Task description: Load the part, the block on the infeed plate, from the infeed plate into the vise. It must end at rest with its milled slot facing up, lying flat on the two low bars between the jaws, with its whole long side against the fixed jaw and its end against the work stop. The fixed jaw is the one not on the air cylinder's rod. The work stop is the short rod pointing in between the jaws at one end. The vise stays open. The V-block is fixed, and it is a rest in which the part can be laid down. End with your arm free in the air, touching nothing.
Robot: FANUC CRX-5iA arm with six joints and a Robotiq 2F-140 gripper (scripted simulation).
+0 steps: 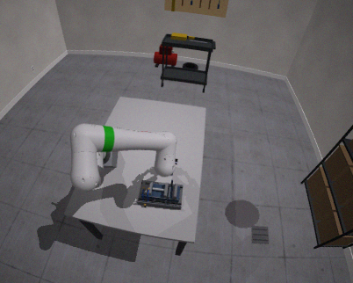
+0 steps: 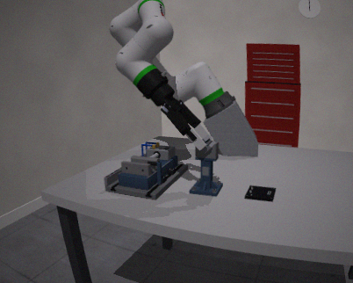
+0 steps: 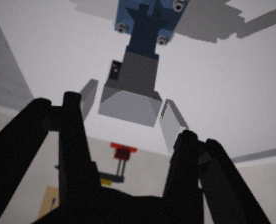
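My gripper is now 2 cm to the right of the part and 1 cm above it. From my hand the other things lie so: air cylinder rod 20 cm to the right, 10 cm below; blue work stop 12 cm to the right, 11 cm below, 7 cm ahead; black infeed plate 20 cm to the left, 17 cm below, 4 cm behind.
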